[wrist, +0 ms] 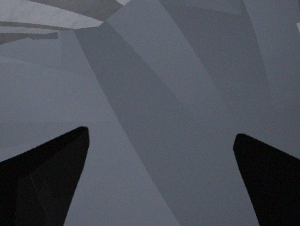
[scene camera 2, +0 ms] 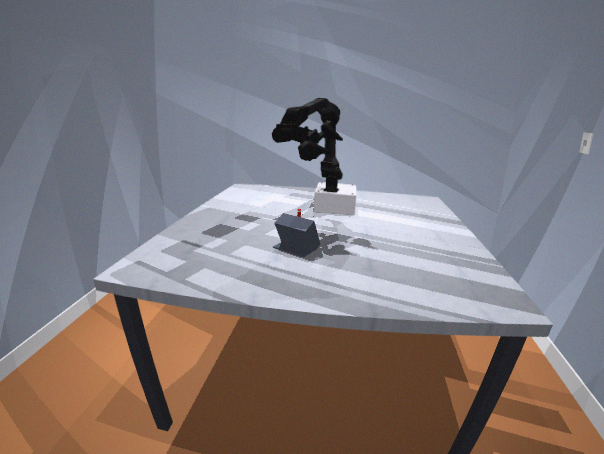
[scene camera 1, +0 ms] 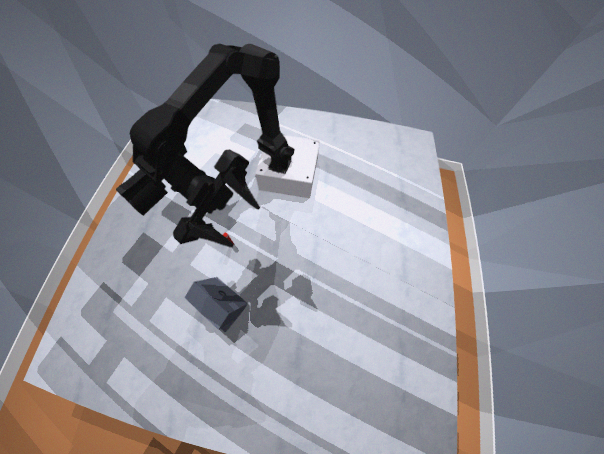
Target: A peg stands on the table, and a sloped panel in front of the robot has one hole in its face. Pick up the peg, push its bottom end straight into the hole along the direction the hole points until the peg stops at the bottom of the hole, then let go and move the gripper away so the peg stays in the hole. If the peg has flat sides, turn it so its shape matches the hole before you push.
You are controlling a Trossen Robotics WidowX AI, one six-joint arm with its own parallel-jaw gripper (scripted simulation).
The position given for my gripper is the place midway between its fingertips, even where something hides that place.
My gripper [scene camera 1: 245, 228] is open, holding nothing. Also in view: a sloped panel [scene camera 1: 204, 295].
My gripper shows as well in the wrist view [wrist: 165, 139] and in scene camera 2 [scene camera 2: 336, 145]. The sloped panel is seen too in scene camera 2 [scene camera 2: 300, 232].
